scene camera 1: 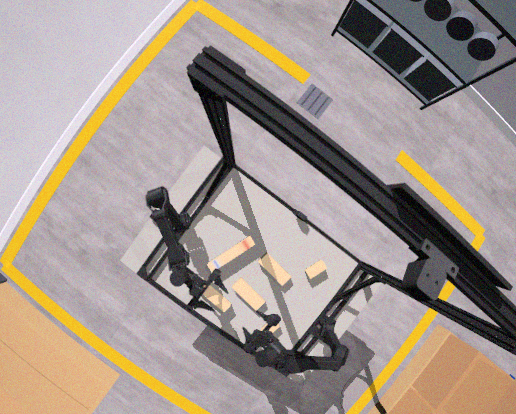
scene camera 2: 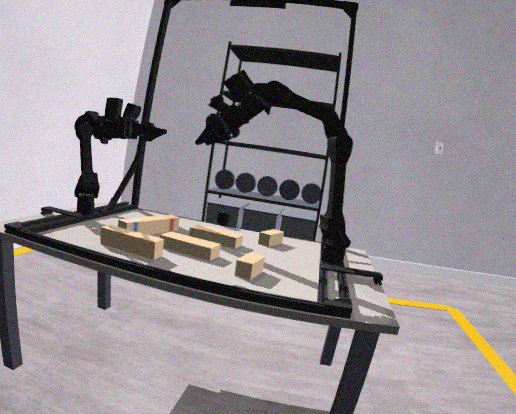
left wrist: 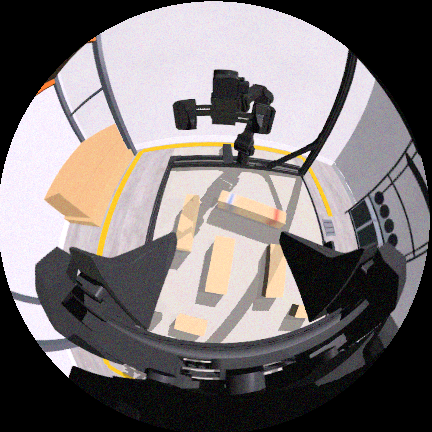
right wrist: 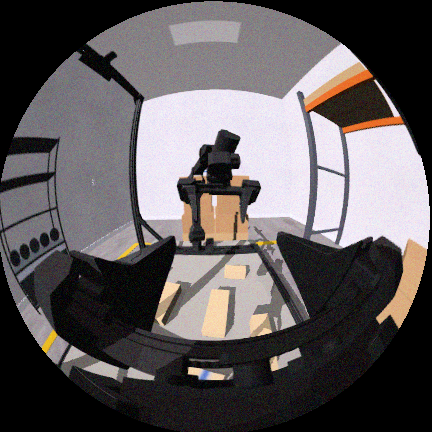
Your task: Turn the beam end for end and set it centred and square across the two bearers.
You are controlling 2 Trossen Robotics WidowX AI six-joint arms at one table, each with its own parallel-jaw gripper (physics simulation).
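Places are measured from the left arm's base along level axes (x ahead, y left, z up), in millimetres.
Pixels of known places: left gripper, fingertip midpoint: [scene camera 1: 249,318] [scene camera 2: 201,143] [left wrist: 229,237] [right wrist: 219,221]; right gripper, fingertip midpoint: [scene camera 1: 221,302] [scene camera 2: 160,130] [left wrist: 226,126] [right wrist: 227,239]; left arm's base, link origin: [scene camera 1: 324,321] [scene camera 2: 332,262] [right wrist: 196,248]; right arm's base, link origin: [scene camera 1: 184,219] [scene camera 2: 84,212] [left wrist: 241,160].
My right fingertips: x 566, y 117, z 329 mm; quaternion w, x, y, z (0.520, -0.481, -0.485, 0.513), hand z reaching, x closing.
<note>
Ahead of a thing's pixels: the offset from my right fingertips to its middle.
The beam {59 mm ahead, 124 mm right, 324 mm down} [scene camera 1: 231,254] [scene camera 2: 152,225] [left wrist: 252,209] [right wrist: 205,374] is a long pale wooden bar with a blue band near one end and a red band near the other. In scene camera 1 its blue end lies lower left, its red end upper right. Three long plain blocks lie apart from it: one {4 mm ahead, 107 mm left, 324 mm down} [scene camera 1: 224,304] [scene camera 2: 131,242] [left wrist: 188,222], a middle one {138 mm back, 7 mm right, 330 mm down} [scene camera 1: 248,294] [scene camera 2: 190,245] [left wrist: 220,265] and a third {165 mm back, 191 mm right, 330 mm down} [scene camera 1: 275,270] [scene camera 2: 216,236]. I cannot tell which blocks are the bearers. My right gripper [scene camera 2: 165,132] [right wrist: 227,239] and left gripper [scene camera 2: 198,141] [left wrist: 228,234] are open, empty, high above the table.
Two short blocks stand on the table: one {340 mm back, 315 mm right, 326 mm down} [scene camera 1: 316,270] [scene camera 2: 271,237] farther back, another {341 mm back, 77 mm left, 326 mm down} [scene camera 2: 250,266] [left wrist: 191,325] [right wrist: 235,272] nearer the front edge. The two grippers face each other. A black frame rises around the table, with a shelf rack [scene camera 2: 223,100] behind.
</note>
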